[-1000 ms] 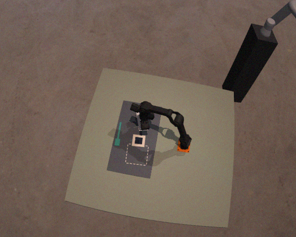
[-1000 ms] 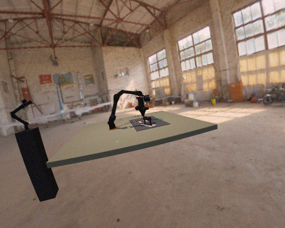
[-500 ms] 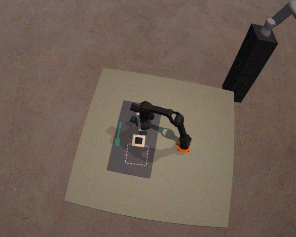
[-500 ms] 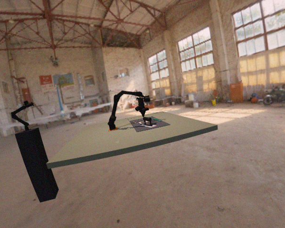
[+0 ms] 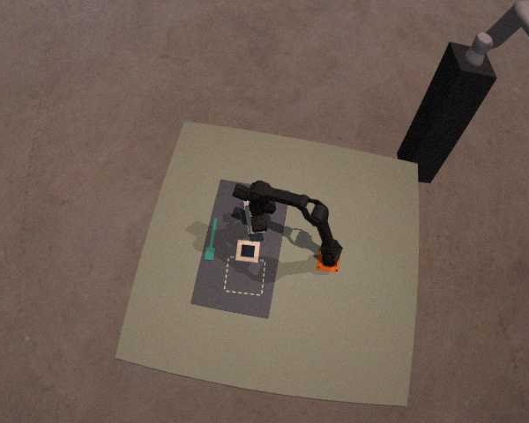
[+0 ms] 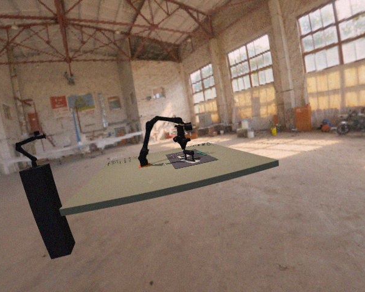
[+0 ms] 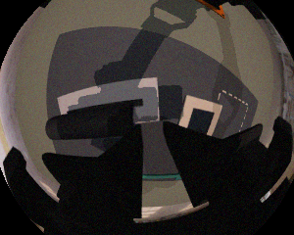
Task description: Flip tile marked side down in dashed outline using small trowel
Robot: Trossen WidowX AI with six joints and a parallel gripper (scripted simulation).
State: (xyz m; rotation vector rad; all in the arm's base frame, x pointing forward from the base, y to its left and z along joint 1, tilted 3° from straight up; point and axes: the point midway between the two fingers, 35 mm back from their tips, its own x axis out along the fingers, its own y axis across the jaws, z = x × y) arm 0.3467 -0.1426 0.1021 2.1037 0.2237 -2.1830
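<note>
The tile is 120 mm to the left of my gripper tip, 80 mm below it and 30 mm ahead of it. The rest, counted from my gripper tip: teal trowel 190 mm ahead, 90 mm to the left, 80 mm below; dark grey mat 110 mm below, 80 mm to the left, 50 mm ahead.
</note>
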